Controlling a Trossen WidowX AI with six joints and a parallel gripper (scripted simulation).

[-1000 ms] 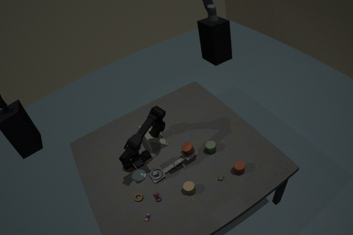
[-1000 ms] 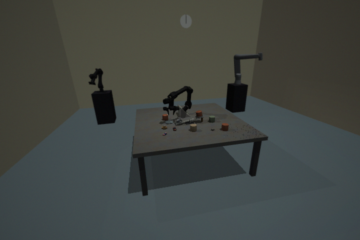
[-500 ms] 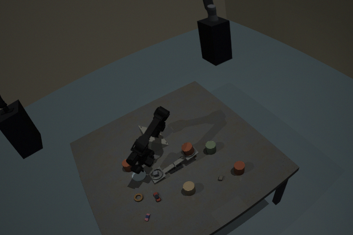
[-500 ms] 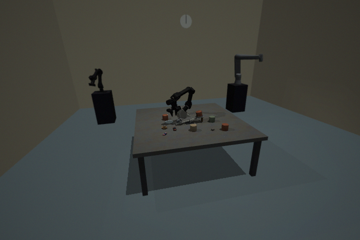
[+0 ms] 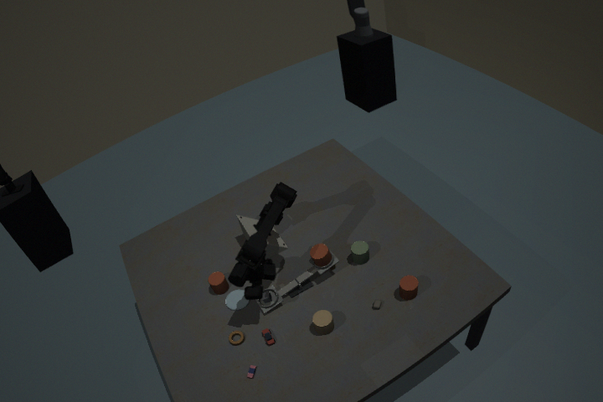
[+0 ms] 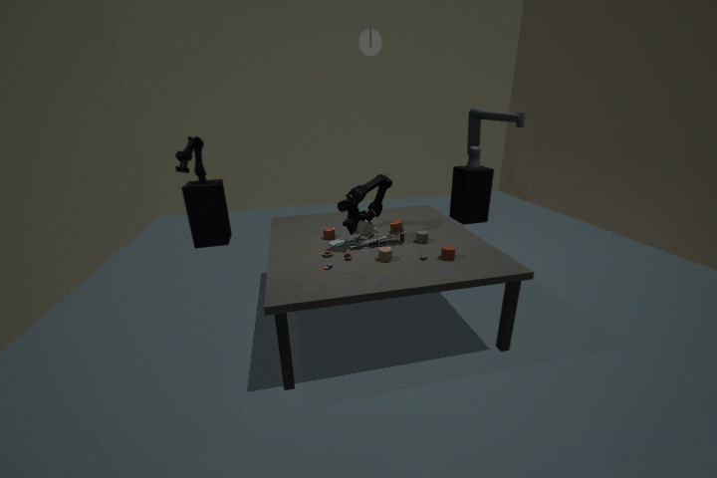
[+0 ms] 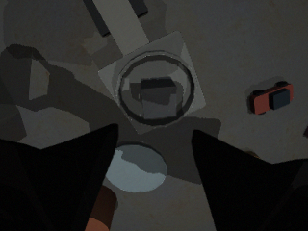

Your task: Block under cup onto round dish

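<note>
My gripper tip is 8 cm past the pale round dish, 9 cm to the left of it and 8 cm above it. From my gripper tip the other things lie so: tan cylinder 24 cm ahead, 14 cm to the left, 5 cm below; then toy car 15 cm ahead, 7 cm to the right, 7 cm below; then pink-blue piece 24 cm ahead, 19 cm to the right, 8 cm below.
</note>
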